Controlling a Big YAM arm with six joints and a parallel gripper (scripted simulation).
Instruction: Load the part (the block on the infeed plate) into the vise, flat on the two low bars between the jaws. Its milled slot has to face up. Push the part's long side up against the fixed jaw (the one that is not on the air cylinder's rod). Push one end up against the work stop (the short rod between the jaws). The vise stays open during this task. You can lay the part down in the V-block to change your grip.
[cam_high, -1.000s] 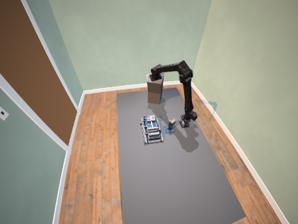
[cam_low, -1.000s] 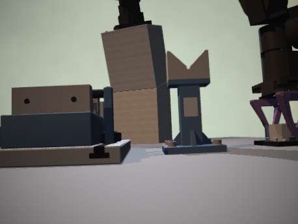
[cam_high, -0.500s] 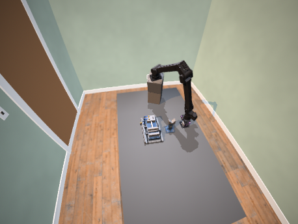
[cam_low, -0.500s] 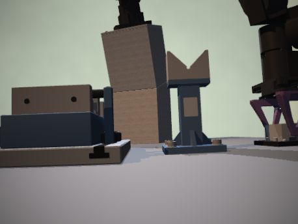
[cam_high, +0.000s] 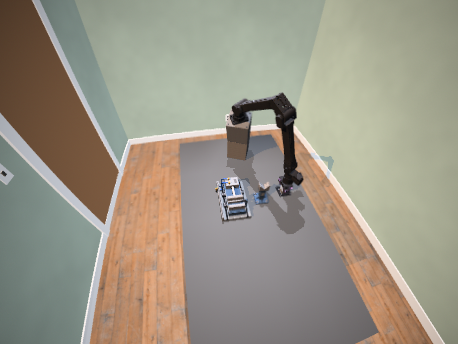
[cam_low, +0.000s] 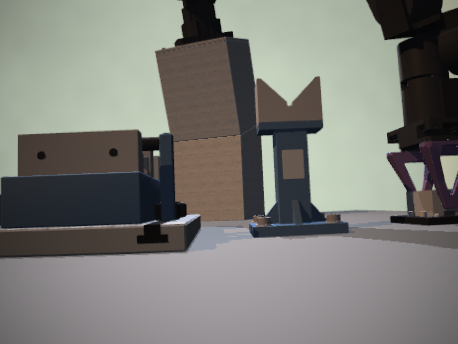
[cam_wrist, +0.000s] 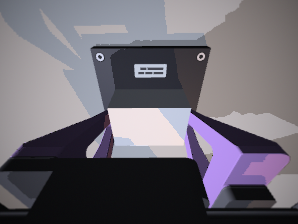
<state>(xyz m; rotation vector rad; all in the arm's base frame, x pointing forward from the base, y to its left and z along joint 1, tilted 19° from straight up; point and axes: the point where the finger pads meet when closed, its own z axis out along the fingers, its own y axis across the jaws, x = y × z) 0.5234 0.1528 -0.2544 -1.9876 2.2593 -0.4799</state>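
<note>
Now: the part 1 cm below my hand. The rest, counted from my hand: dark work stop rod (34 cm to the right, 7 cm above, 4 cm ahead); vise (37 cm to the right, 4 cm behind, 2 cm above); black infeed plate (2 cm below, 1 cm to the left).
</note>
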